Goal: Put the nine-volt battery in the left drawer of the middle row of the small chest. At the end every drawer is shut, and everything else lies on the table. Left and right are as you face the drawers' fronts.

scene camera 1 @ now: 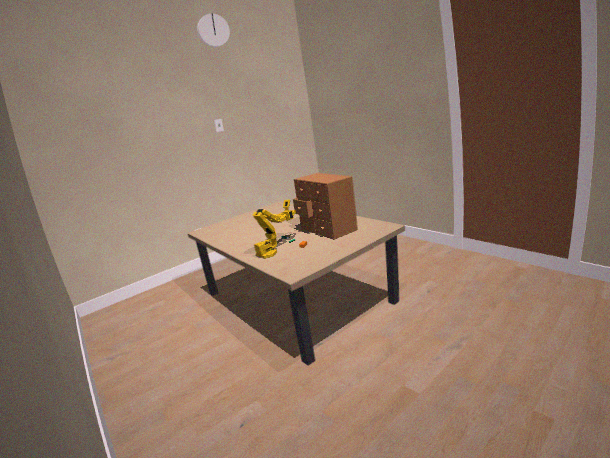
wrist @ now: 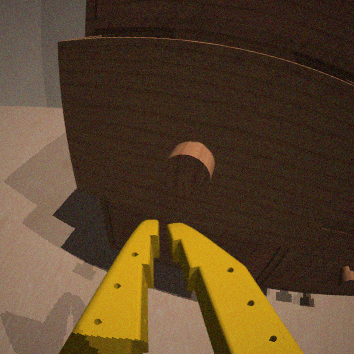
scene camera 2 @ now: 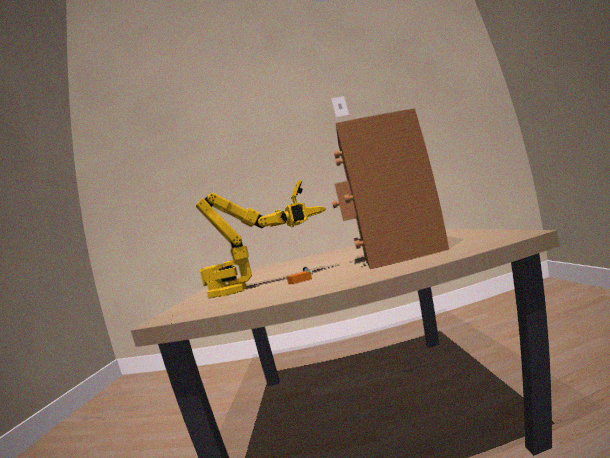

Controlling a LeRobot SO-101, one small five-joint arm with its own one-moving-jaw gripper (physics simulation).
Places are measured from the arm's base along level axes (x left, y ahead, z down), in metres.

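Pixels of known places: hand, its tool point: (scene camera 1: 294,211) (wrist: 158,233) (scene camera 2: 324,209); arm's base, origin of its link: (scene camera 1: 269,252) (scene camera 2: 235,291).
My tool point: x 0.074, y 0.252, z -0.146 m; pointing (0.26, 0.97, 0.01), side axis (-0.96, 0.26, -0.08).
For each thing: its top centre in the pictures, then the offset to it from my tool point. "spot": a spot on its surface instead. Level surfaces: height alone.
- small brown chest, centre of its top: (scene camera 2: 372,128) (scene camera 1: 321,177) dy +0.156, dx -0.092, dz -0.163 m
- drawer's round knob, a spot on its surface: (wrist: 194,150) (scene camera 2: 333,201) spot: dy +0.027, dx -0.005, dz -0.015 m
- orange block, centre of its top: (scene camera 2: 298,273) (scene camera 1: 303,242) dy -0.089, dx -0.158, dz +0.129 m
- dark thing, centre of its top: (scene camera 1: 284,236) dy -0.077, dx +0.025, dz +0.132 m
- table, height of its surface: dz +0.146 m
The small brown chest (scene camera 1: 342,207) (scene camera 2: 395,185) (wrist: 225,17) stands on the table. The left drawer of its middle row (scene camera 1: 303,212) (scene camera 2: 345,212) (wrist: 120,110) is pulled partway out; the other drawers look shut. The drawer's round knob (scene camera 2: 335,204) (wrist: 194,150) points toward the arm. My gripper (scene camera 1: 296,212) (scene camera 2: 324,208) (wrist: 163,226) is shut and empty, a little in front of the knob and apart from it. An orange block (scene camera 1: 303,244) (scene camera 2: 299,277) lies on the table near the arm's base. I cannot tell which small thing is the nine-volt battery.
Small green pieces (scene camera 1: 291,240) and a dark thing (scene camera 1: 285,237) lie between the arm's base and the chest on the table (scene camera 1: 240,230) (scene camera 2: 400,270). A small bluish thing (scene camera 2: 307,270) shows behind the orange block. Another knob (wrist: 347,274) shows at the wrist view's right edge.
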